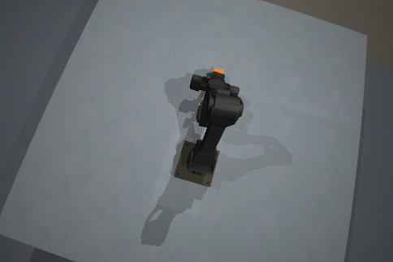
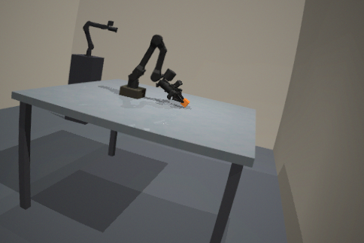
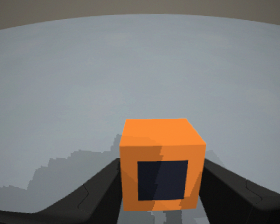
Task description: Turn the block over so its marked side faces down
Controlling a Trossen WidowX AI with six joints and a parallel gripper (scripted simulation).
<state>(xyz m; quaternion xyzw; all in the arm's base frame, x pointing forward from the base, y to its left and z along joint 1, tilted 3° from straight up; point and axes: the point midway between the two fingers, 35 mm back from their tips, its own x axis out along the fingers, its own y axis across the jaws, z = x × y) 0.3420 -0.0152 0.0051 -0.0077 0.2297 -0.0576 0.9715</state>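
Now: the orange block right at my gripper tip.
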